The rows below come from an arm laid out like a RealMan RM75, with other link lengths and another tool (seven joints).
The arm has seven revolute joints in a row. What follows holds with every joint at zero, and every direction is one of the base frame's. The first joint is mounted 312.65 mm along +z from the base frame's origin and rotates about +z. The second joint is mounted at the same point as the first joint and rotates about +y. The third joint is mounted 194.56 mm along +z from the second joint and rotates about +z. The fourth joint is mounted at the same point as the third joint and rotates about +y. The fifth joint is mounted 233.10 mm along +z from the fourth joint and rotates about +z. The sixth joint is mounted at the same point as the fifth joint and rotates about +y. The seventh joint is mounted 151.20 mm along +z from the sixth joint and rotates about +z. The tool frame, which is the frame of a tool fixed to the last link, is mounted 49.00 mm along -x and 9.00 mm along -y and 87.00 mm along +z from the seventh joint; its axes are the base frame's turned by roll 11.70, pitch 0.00 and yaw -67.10 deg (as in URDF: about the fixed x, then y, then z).
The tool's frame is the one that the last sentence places.
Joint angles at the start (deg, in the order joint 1, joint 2, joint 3, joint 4, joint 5, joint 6, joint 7): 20.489, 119.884, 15.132, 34.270, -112.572, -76.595, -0.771
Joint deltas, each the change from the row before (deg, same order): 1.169, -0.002, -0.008, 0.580, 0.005, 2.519, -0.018; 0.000, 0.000, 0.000, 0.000, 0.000, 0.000, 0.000; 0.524, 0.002, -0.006, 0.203, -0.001, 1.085, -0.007; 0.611, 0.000, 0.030, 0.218, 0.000, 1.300, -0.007; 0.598, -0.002, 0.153, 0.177, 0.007, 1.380, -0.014; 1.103, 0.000, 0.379, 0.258, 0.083, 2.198, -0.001; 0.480, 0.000, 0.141, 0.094, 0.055, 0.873, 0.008; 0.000, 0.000, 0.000, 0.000, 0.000, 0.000, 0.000
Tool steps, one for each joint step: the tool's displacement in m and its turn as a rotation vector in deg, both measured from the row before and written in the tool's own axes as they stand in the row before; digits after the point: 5 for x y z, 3 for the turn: -0.00361, 0.00972, 0.00603, -2.065, -0.338, 0.374; 0.00000, 0.00000, 0.00000, 0.000, 0.000, 0.000; -0.00152, 0.00413, 0.00266, -0.907, -0.168, 0.106; -0.00154, 0.00475, 0.00315, -1.067, -0.161, 0.088; -0.00081, 0.00451, 0.00332, -1.053, -0.036, 0.017; -0.00127, 0.00635, 0.00624, -1.536, -0.059, 0.012; -0.00063, 0.00243, 0.00265, -0.609, -0.048, 0.002; 0.00000, 0.00000, 0.00000, 0.000, 0.000, 0.000
